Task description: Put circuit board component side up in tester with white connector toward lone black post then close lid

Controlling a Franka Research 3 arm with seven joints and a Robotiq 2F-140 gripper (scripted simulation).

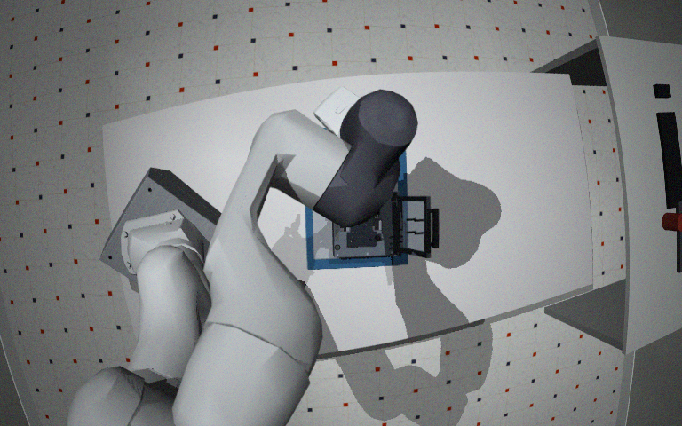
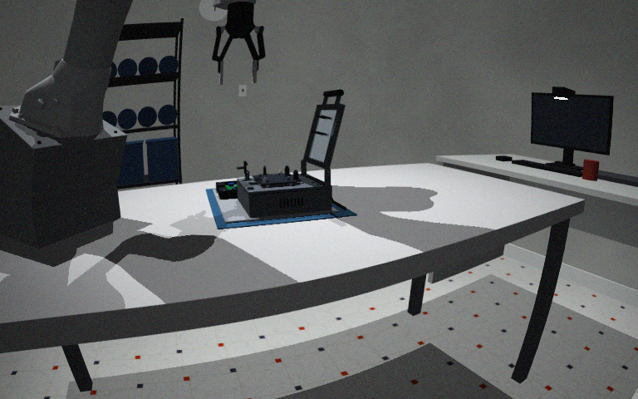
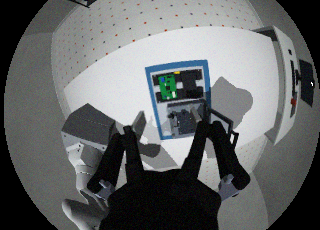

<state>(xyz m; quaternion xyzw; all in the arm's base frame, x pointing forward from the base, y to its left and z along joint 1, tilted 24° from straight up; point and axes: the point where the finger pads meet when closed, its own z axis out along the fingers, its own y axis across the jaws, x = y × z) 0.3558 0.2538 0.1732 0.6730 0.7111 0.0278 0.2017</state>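
Right now the green circuit board is 310 mm below my hand. Round my hand: see-through lid 190 mm ahead, 170 mm to the right, 150 mm below.
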